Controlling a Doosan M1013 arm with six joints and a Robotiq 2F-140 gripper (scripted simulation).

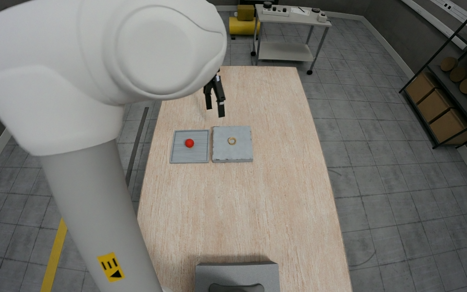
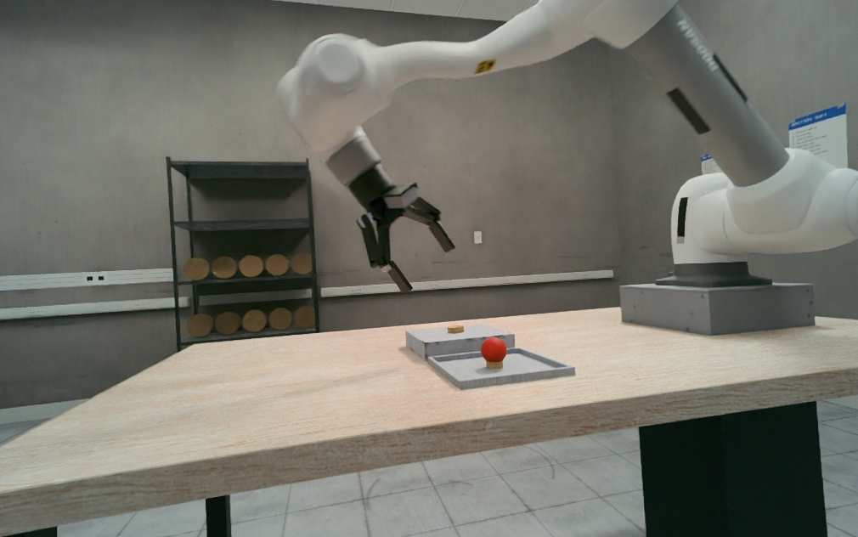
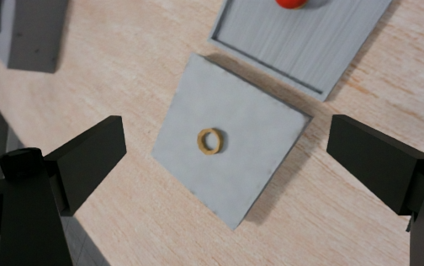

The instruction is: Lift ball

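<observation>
Now: the red ball 8 cm behind my hand, 13 cm to the left of it and 15 cm below it. The rest, counted from my hand: ring stand: 7 cm behind, 8 cm to the right, 15 cm below; shallow grey tray: 8 cm behind, 13 cm to the left, 18 cm below.
</observation>
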